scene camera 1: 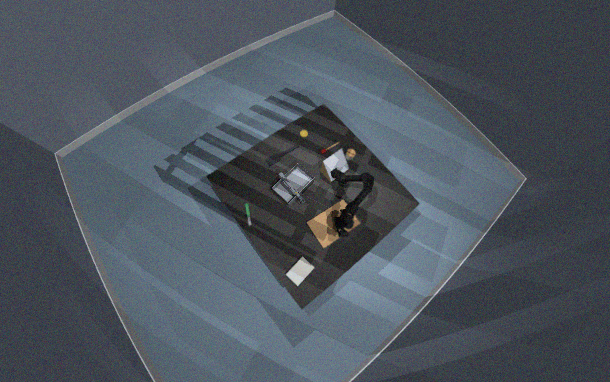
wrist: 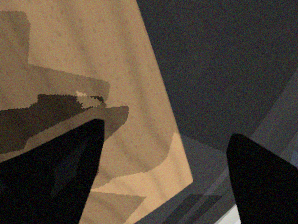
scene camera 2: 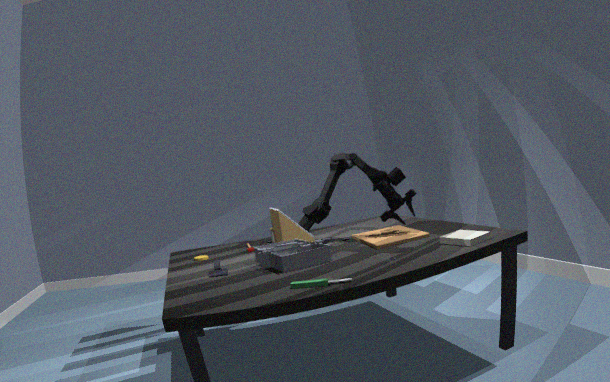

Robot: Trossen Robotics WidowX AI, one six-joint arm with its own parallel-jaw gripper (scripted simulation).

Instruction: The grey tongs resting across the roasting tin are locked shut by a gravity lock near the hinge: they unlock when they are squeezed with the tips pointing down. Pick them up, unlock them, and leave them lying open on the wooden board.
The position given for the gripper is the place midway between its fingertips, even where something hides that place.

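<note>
The gripper (wrist: 168,137) is in sight, and so are a grey roasting tin (scene camera 1: 299,178) and a wooden board (scene camera 2: 397,234). The board can also be found in the wrist view (wrist: 69,69) and in scene camera 1 (scene camera 1: 323,227).
</note>
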